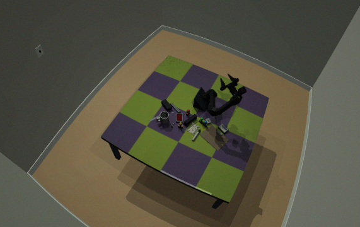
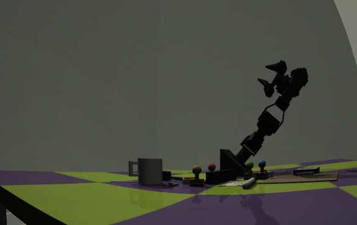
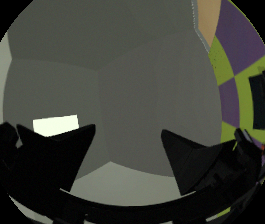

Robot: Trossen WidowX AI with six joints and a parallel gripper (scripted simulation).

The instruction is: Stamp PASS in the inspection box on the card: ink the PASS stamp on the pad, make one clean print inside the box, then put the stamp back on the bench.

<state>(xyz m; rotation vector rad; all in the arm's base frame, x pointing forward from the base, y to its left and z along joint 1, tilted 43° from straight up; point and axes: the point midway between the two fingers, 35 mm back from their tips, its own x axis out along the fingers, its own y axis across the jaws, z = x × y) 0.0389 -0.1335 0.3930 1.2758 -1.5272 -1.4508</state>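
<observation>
The green-knobbed stamp lies 440 mm below my gripper tip, 210 mm ahead of it and 60 mm to the right of it. From my gripper tip the other things lie so: red-knobbed stamp: 440 mm below, 210 mm to the right, 190 mm ahead; grey printed sheet: 460 mm below, 310 mm ahead, 100 mm to the right; blue-knobbed stamp: 440 mm below, 230 mm ahead, 20 mm to the right.
</observation>
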